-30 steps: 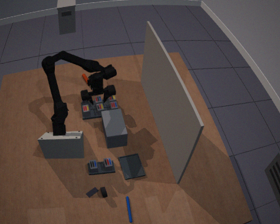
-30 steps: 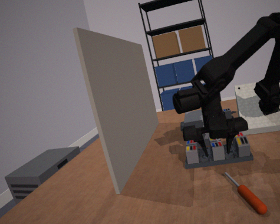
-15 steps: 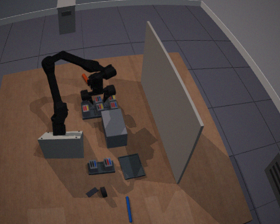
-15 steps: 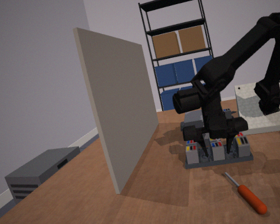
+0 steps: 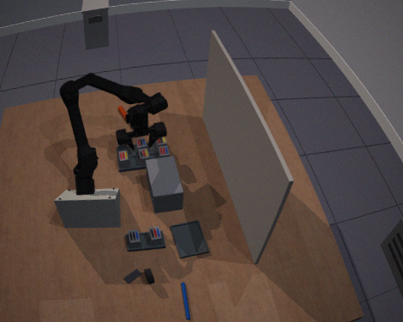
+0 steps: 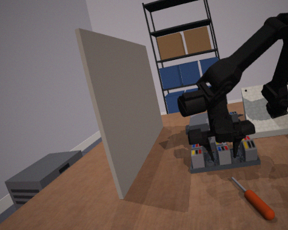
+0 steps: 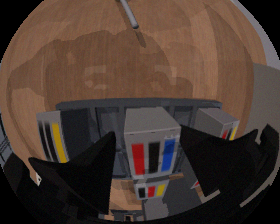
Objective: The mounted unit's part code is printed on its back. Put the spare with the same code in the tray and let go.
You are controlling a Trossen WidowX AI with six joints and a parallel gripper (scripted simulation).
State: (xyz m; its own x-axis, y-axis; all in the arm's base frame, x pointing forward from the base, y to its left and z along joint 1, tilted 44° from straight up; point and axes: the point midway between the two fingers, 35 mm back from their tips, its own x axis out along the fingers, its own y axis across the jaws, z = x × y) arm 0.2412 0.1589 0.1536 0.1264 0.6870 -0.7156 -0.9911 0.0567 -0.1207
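Right now the grey spare is 2 cm above my gripper tip. From my gripper tip the other things lie so: grey mounted unit: 20 cm to the right, 5 cm ahead, 3 cm above; then rack: 40 cm to the right, 6 cm behind, 1 cm below; then tall grey panel: 28 cm ahead, 22 cm to the right, 21 cm above.
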